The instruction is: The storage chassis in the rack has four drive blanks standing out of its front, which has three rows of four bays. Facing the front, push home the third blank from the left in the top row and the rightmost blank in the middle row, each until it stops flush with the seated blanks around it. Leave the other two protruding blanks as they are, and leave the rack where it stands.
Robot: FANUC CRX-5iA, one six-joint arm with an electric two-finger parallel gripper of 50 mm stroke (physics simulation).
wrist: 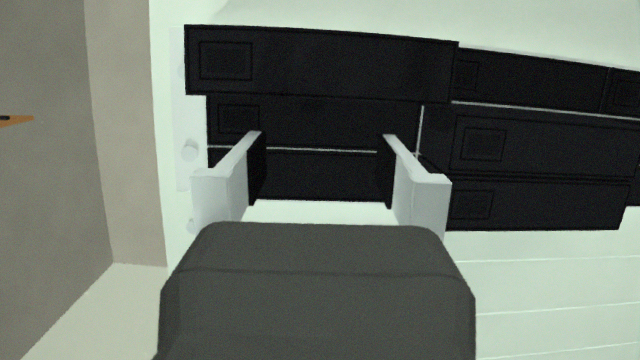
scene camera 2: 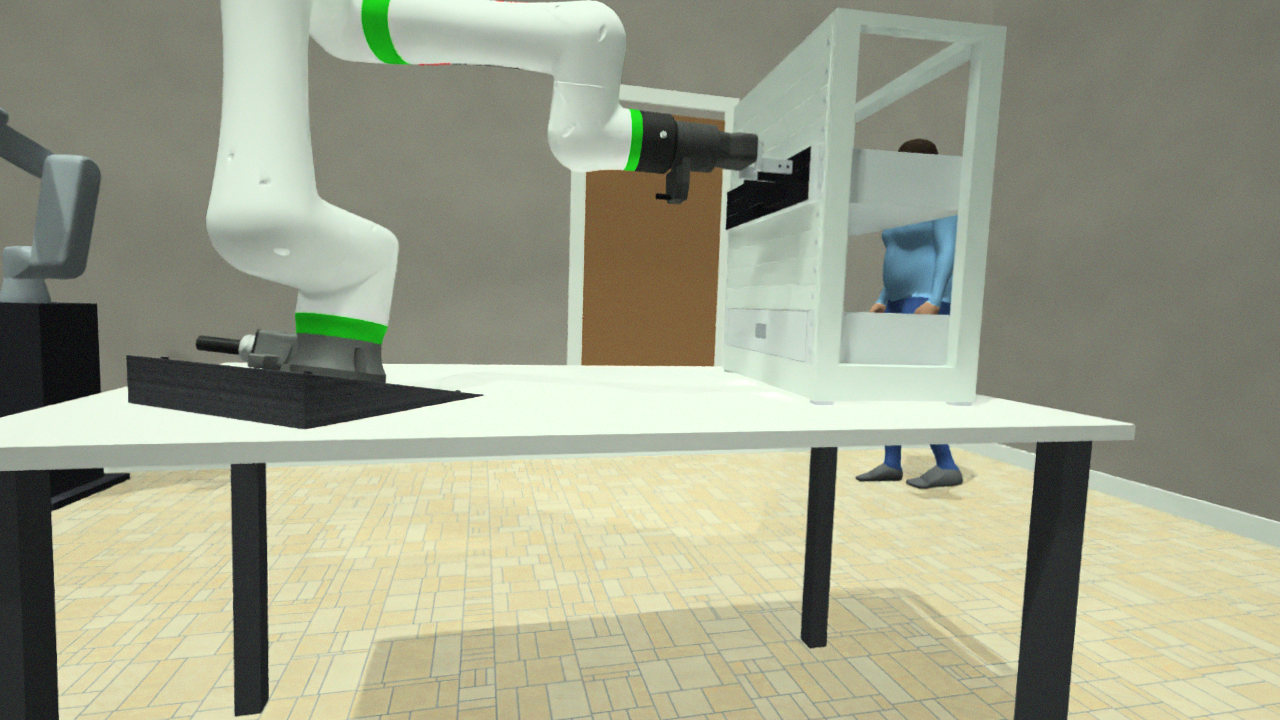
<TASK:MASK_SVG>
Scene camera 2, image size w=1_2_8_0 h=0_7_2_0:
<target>my gripper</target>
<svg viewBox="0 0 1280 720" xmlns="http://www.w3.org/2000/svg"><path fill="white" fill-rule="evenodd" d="M689 122L693 132L690 171L710 173L714 167L719 167L725 170L739 171L739 180L776 182L776 174L792 174L792 160L762 157L763 141L758 140L757 134L727 133L719 131L716 125Z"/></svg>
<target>white rack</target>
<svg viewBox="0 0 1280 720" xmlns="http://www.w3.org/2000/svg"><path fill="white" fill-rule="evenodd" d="M837 8L734 107L733 133L757 134L758 140L763 141L763 158L792 160L793 166L791 175L776 174L776 182L739 180L739 171L731 170L730 191L727 193L726 210L728 249L722 368L724 372L737 373L810 399L809 403L814 405L834 406L834 401L946 402L946 404L952 406L972 406L972 402L975 402L1007 27ZM958 215L950 315L843 312L848 237ZM971 60L963 156L854 148L855 123ZM856 103L860 33L953 42L952 45Z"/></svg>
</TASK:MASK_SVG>
